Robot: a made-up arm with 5 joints. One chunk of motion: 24 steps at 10 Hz.
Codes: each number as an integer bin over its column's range. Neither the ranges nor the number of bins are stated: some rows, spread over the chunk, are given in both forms.
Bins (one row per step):
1: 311 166 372 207 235 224
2: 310 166 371 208 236 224
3: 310 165 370 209 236 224
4: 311 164 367 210 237 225
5: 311 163 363 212 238 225
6: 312 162 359 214 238 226
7: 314 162 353 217 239 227
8: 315 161 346 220 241 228
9: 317 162 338 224 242 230
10: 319 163 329 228 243 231
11: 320 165 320 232 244 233
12: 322 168 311 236 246 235
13: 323 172 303 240 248 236
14: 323 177 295 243 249 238
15: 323 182 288 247 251 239
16: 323 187 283 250 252 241
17: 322 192 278 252 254 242
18: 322 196 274 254 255 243
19: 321 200 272 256 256 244
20: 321 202 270 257 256 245
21: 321 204 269 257 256 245
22: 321 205 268 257 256 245
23: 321 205 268 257 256 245
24: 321 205 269 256 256 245
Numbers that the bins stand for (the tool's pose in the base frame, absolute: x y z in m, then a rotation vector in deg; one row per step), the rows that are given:
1: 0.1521 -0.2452 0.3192 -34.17 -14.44 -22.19
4: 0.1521 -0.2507 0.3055 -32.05 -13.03 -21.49
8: 0.1630 -0.2589 0.2479 -25.01 -10.22 -19.37
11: 0.1767 -0.2479 0.1767 -16.56 -8.10 -15.85
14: 0.1849 -0.2151 0.1082 -8.81 -4.58 -12.33
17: 0.1822 -0.1740 0.0616 -2.47 -1.06 -9.51
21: 0.1795 -0.1411 0.0370 1.06 0.35 -7.40
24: 0.1795 -0.1384 0.0370 0.35 0.35 -7.40
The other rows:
2: 0.1493 -0.2452 0.3164 -33.46 -13.74 -22.19
3: 0.1493 -0.2479 0.3137 -32.76 -13.74 -22.19
5: 0.1521 -0.2534 0.2945 -30.65 -12.33 -21.49
6: 0.1548 -0.2562 0.2836 -29.24 -12.33 -20.78
7: 0.1603 -0.2562 0.2671 -27.12 -11.62 -20.08
9: 0.1685 -0.2562 0.2260 -22.19 -9.51 -17.96
10: 0.1740 -0.2534 0.2014 -19.37 -8.81 -17.26
12: 0.1822 -0.2397 0.1521 -13.74 -6.69 -14.44
13: 0.1849 -0.2288 0.1301 -10.92 -5.28 -13.74
15: 0.1849 -0.2014 0.0890 -5.99 -3.17 -11.62
16: 0.1849 -0.1877 0.0753 -3.87 -2.47 -10.22
18: 0.1822 -0.1630 0.0507 -1.06 -0.35 -8.81
19: 0.1795 -0.1521 0.0452 0.35 0.35 -8.10
20: 0.1795 -0.1466 0.0397 1.06 0.35 -7.40
22: 0.1795 -0.1384 0.0342 1.06 0.35 -7.40
23: 0.1795 -0.1384 0.0342 1.06 0.35 -7.40

